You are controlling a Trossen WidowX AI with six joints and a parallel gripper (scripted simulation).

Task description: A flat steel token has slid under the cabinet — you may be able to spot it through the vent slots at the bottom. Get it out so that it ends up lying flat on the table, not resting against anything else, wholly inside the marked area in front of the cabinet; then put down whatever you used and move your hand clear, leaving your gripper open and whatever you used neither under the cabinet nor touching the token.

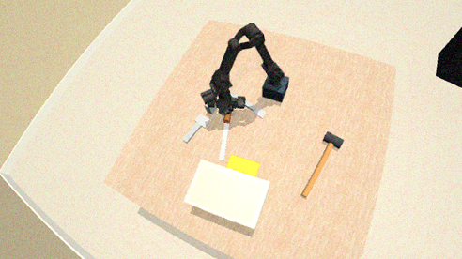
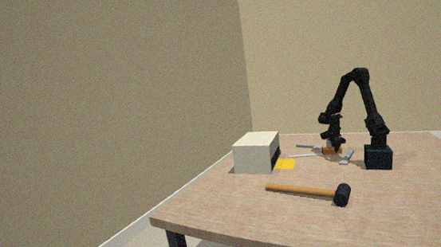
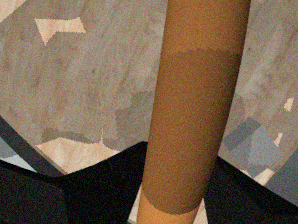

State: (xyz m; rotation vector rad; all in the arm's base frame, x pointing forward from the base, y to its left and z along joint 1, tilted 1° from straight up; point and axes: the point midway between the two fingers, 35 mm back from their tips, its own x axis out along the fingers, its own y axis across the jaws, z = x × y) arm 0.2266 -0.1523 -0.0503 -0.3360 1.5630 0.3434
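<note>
Right now my gripper tip is 3 cm short of the tiny cube and 3 cm to the left of it. From my gripper tip the other things lie so: grey t-shaped tool (16 cm ahead, 10 cm to the right); then grey flat tool (7 cm behind, 10 cm to the left); then grey block (3 cm ahead, 9 cm to the right, 3 cm above).
</note>
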